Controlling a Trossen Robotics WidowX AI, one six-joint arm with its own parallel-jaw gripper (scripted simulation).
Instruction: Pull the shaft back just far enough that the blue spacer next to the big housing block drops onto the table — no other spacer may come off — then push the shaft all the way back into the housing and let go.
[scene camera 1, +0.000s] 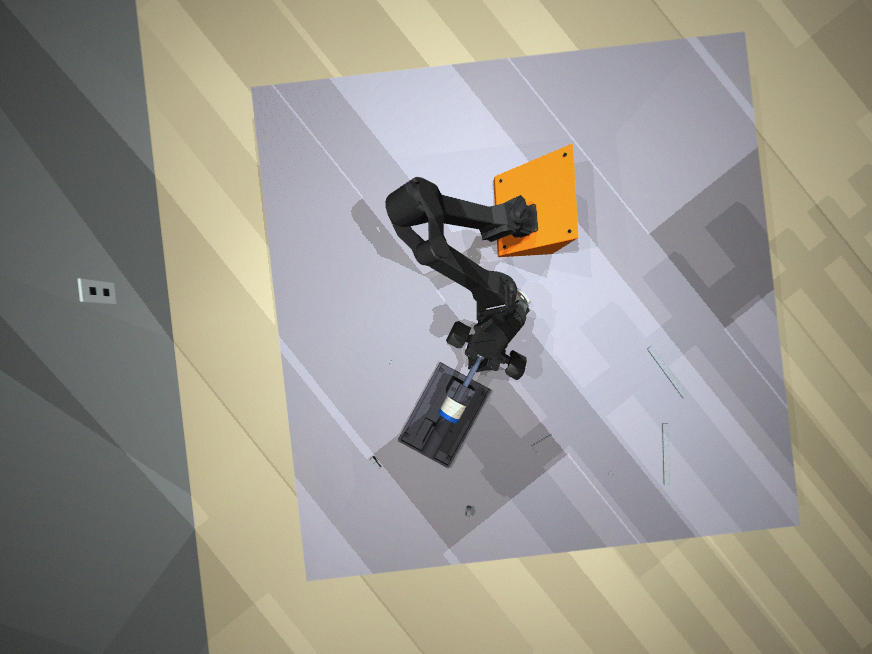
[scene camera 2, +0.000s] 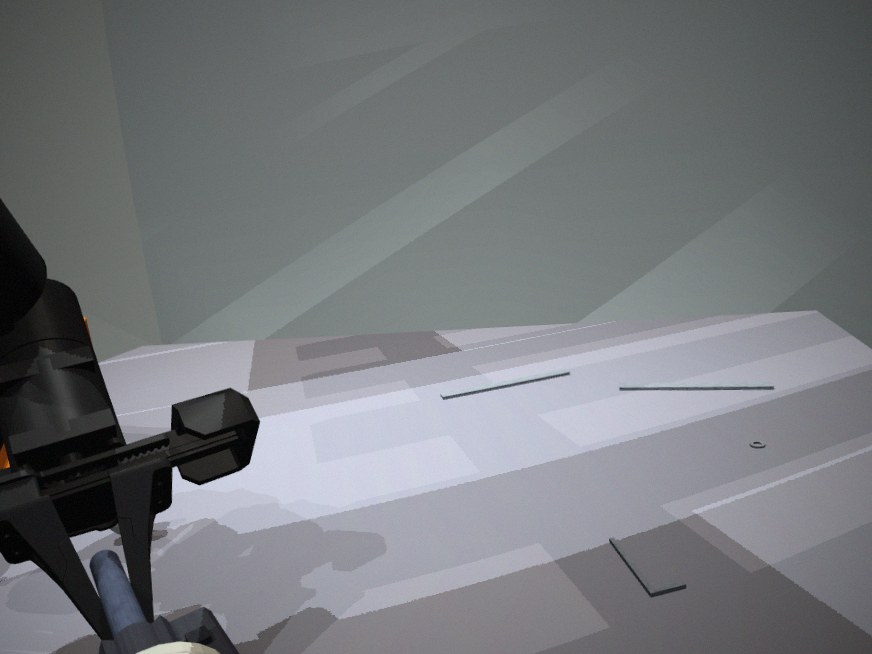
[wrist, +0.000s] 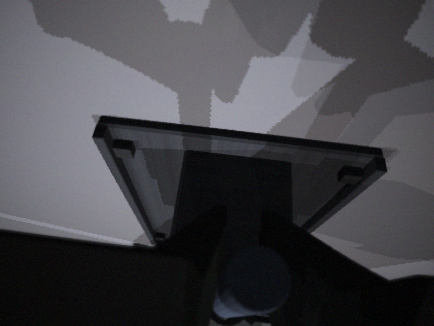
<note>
The pictures show: my gripper, a grey-blue shaft and a housing block.
My gripper is seen too in the wrist view.
</note>
